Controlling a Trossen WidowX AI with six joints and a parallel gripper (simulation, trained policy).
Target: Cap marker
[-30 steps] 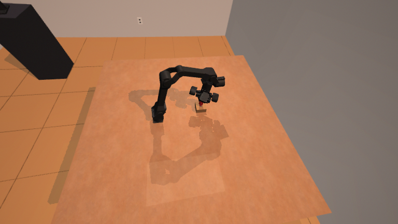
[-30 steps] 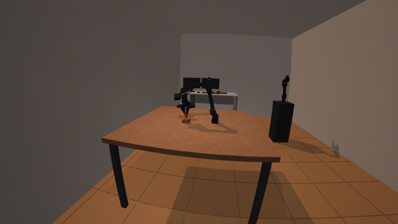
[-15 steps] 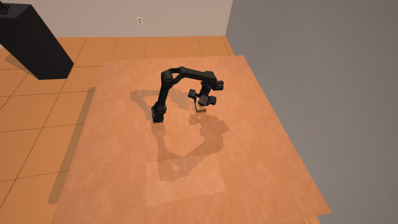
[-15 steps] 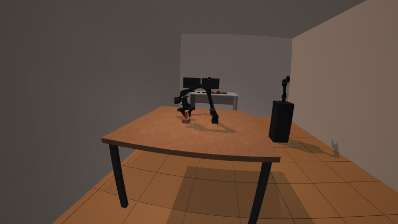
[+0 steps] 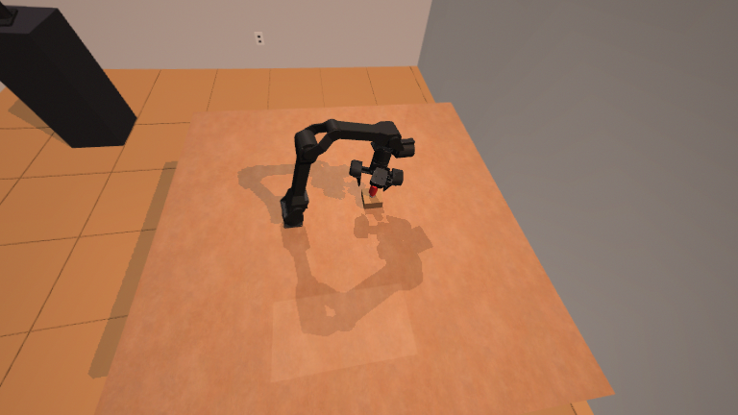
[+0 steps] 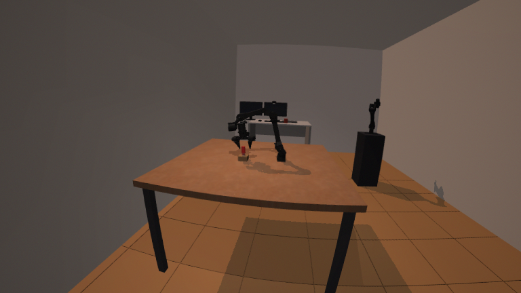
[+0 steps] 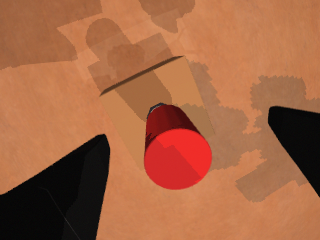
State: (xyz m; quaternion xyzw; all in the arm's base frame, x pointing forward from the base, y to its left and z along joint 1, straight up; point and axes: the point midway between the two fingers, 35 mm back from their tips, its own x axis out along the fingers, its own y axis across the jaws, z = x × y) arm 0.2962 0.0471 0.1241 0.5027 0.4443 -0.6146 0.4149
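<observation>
Right now the red cap is 1 cm ahead of my gripper tip and 1 cm below it. From my gripper tip the other things lie so: tan holder block 1 cm ahead, 1 cm to the left, 7 cm below.
</observation>
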